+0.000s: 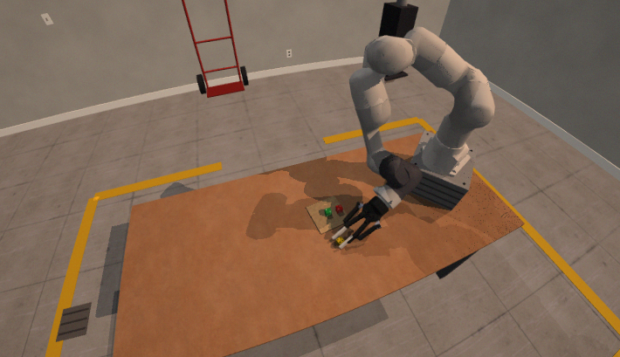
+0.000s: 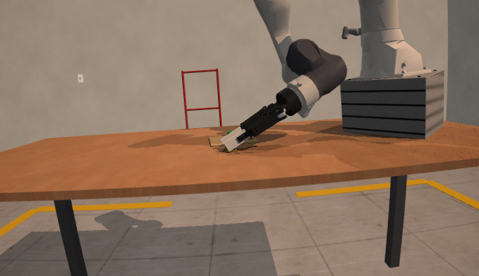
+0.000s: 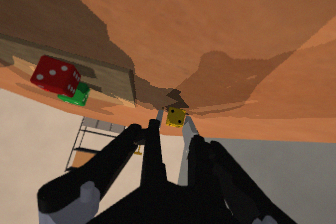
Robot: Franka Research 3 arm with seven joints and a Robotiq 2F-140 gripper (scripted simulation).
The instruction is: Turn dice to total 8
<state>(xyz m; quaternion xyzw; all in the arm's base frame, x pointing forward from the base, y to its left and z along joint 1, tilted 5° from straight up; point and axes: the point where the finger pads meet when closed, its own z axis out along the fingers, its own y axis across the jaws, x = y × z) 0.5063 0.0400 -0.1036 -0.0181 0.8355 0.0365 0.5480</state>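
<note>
Right now the yellow die is 10 mm ahead of my hand and 20 mm below it. From my hand the other things lie so: green die 10 mm behind, 130 mm to the right, 10 mm below; red die 60 mm behind, 120 mm to the right, 10 mm below; tan mat 10 mm behind, 130 mm to the right, 30 mm below.
</note>
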